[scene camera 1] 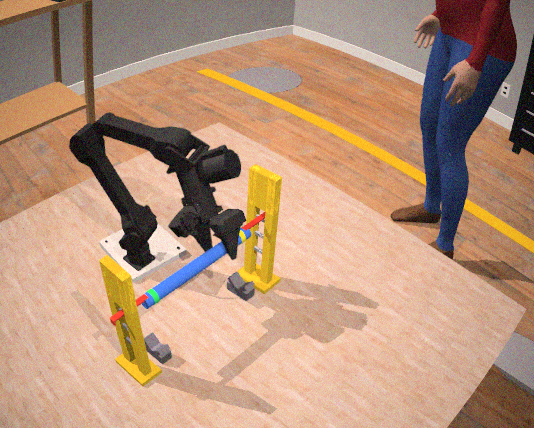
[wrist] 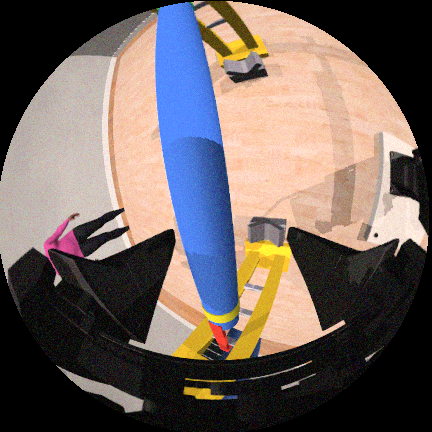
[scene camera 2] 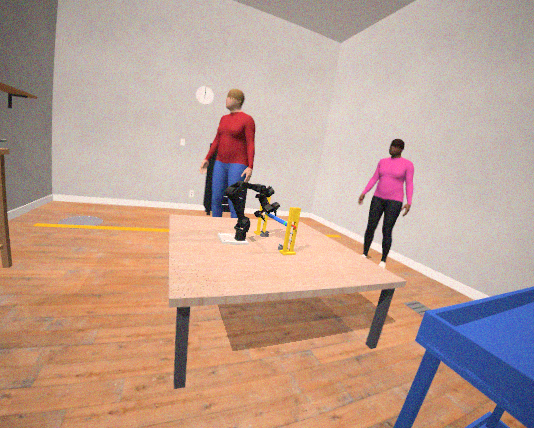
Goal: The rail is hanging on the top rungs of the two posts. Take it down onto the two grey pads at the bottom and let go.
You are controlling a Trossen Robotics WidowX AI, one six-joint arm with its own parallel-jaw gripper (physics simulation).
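Frame: origin at the arm's base, x right, y up, z back, level; metres.
Seen in the pictures: gripper, fingertip midpoint: [scene camera 1: 222, 257] [wrist: 233, 234] [scene camera 2: 270, 219]; arm's base, link origin: [scene camera 1: 139, 258] [scene camera 2: 239, 239].
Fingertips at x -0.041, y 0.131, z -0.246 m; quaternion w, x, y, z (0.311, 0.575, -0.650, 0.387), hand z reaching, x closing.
Pixels of each thing's middle, then the offset from my fingertips to it. Level surfaces: height alone.
- blue rail, body centre: [wrist: 186, 110] [scene camera 1: 197, 266] [scene camera 2: 276, 218] dx +0.076, dy +0.027, dz +0.001 m
- far post, body centre: [wrist: 237, 319] [scene camera 1: 261, 230] [scene camera 2: 263, 215] dx -0.124, dy +0.002, dz -0.005 m
- wooden table, surface height: dy -0.148 m
The blue rail [scene camera 1: 187, 270] [scene camera 2: 276, 219] [wrist: 195, 165] has red ends, a green band and a yellow band. Its red ends rest in the two yellow posts, the near post [scene camera 1: 131, 325] [scene camera 2: 293, 230] and the far post [scene camera 1: 272, 225], at the top rungs. My gripper [scene camera 1: 220, 252] [wrist: 233, 234] is open. Its fingers stand on either side of the rail, near the yellow-band end, with the rail nearer one finger in the wrist view. One grey pad [scene camera 1: 158, 348] [wrist: 246, 67] lies by the near post's foot, the other grey pad [scene camera 1: 241, 286] [wrist: 267, 231] by the far post's foot.
The arm's white base plate [scene camera 1: 112, 245] [scene camera 2: 225, 239] [wrist: 377, 220] is on the wooden table [scene camera 1: 325, 375] [scene camera 2: 225, 280]. The post feet stand beside the pads. A person in red [scene camera 2: 235, 140] and a person in pink [scene camera 2: 391, 180] stand beyond the table. A blue cart [scene camera 2: 475, 345] stands at the right.
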